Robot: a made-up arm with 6 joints.
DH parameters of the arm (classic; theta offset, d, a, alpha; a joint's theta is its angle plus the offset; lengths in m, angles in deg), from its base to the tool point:
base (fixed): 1.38 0 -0.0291 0
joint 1: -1.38 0.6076 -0.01 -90
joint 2: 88.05 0 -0.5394 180
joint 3: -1.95 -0.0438 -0.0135 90
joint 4: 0 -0.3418 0.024 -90
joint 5: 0 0.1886 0.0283 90
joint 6: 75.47 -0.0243 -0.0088 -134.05
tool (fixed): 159.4 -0.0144 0 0
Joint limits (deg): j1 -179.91..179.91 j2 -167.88..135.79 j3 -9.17..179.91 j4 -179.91..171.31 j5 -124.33..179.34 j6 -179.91..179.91
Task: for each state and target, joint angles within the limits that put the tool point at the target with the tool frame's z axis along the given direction. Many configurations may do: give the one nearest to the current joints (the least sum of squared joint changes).
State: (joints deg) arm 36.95 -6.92 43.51 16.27 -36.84 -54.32
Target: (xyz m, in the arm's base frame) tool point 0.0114 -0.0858 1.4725 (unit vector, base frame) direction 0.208 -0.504 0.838
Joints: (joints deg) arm 5.65 -10.04 33.15 59.73 -29.85 -61.65
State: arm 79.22 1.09 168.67 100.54 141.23 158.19
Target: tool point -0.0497 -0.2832 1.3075 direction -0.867 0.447 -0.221
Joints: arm 89.10 11.47 134.31 81.08 158.36 162.91
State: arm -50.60 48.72 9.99 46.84 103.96 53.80
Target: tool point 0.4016 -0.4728 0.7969 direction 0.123 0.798 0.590
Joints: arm -34.98 41.51 -9.17 15.70 136.60 83.50
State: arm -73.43 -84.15 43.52 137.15 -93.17 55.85
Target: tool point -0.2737 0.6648 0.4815 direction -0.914 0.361 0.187
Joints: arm -52.13 -125.76 -3.55 166.27 -92.00 42.69
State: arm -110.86 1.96 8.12 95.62 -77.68 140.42
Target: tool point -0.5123 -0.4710 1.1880 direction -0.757 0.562 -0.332
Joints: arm -140.06 35.69 21.30 106.98 -34.40 147.80
